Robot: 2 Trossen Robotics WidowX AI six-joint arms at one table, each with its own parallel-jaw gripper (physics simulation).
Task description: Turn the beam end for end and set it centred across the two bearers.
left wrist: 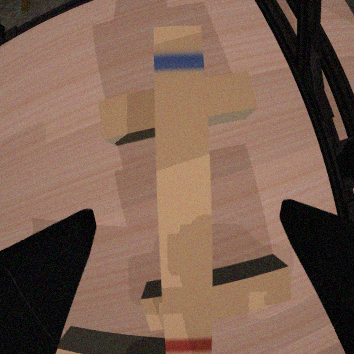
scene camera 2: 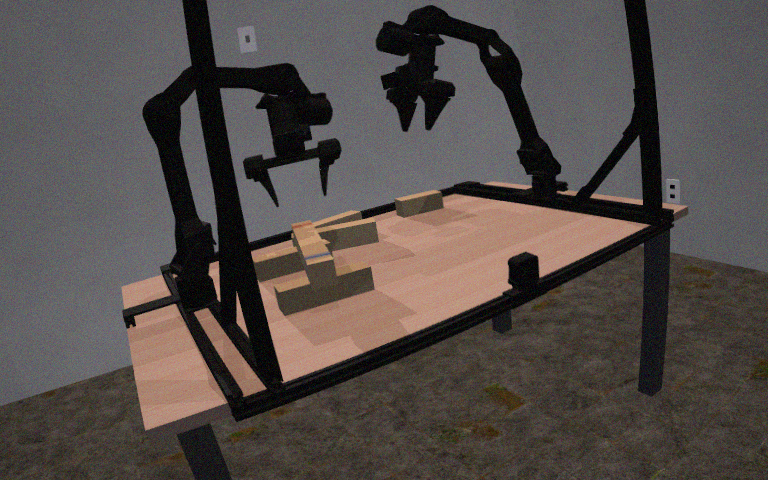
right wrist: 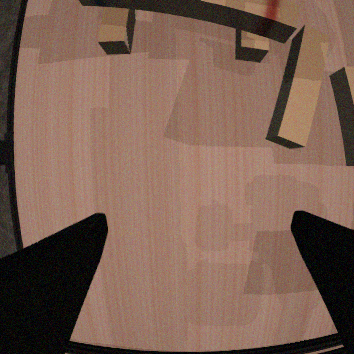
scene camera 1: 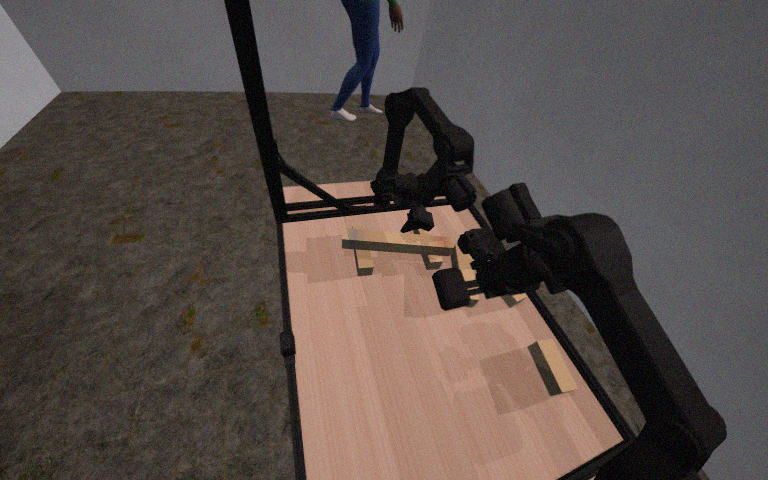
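The beam rests across two bearers, both ends overhanging. Its blue-banded end lies over the bearer nearer the front in scene camera 2. Its red-banded end extends past the other bearer, which the beam crosses off its middle. My left gripper is open and empty above the beam. My right gripper is open and empty, high above the table.
A wooden block lies close to the beam's red end, with another block behind it. A separate block lies farther off by the table's edge. Black frame posts rise at the table.
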